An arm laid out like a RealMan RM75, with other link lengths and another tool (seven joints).
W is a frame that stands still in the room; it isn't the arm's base.
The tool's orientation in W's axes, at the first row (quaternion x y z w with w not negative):
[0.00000 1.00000 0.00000 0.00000]
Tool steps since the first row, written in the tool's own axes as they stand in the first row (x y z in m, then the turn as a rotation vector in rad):
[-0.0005 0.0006 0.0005 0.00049 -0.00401 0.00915]
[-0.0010 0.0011 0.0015 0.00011 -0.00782 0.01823]
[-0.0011 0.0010 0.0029 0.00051 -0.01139 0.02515]
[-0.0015 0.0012 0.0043 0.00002 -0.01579 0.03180]
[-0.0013 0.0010 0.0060 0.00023 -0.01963 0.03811]
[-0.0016 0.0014 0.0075 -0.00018 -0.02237 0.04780]
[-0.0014 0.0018 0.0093 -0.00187 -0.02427 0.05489]
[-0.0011 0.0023 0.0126 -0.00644 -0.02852 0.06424]
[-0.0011 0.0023 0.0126 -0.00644 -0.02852 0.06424]
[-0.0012 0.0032 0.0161 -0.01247 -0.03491 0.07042]
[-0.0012 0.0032 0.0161 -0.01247 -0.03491 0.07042]
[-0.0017 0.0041 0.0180 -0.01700 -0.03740 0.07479]
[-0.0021 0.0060 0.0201 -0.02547 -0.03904 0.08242]
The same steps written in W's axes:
[0.0005 0.0006 -0.0005 -0.00049 -0.00401 -0.00915]
[0.0010 0.0011 -0.0015 -0.00011 -0.00782 -0.01823]
[0.0011 0.0010 -0.0029 -0.00051 -0.01139 -0.02515]
[0.0015 0.0012 -0.0043 -0.00002 -0.01579 -0.03180]
[0.0013 0.0010 -0.0060 -0.00023 -0.01963 -0.03811]
[0.0016 0.0014 -0.0075 0.00018 -0.02237 -0.04780]
[0.0014 0.0018 -0.0093 0.00187 -0.02427 -0.05489]
[0.0011 0.0023 -0.0126 0.00644 -0.02852 -0.06424]
[0.0011 0.0023 -0.0126 0.00644 -0.02852 -0.06424]
[0.0012 0.0032 -0.0161 0.01247 -0.03491 -0.07042]
[0.0012 0.0032 -0.0161 0.01247 -0.03491 -0.07042]
[0.0017 0.0041 -0.0180 0.01700 -0.03740 -0.07479]
[0.0021 0.0060 -0.0201 0.02547 -0.03904 -0.08242]

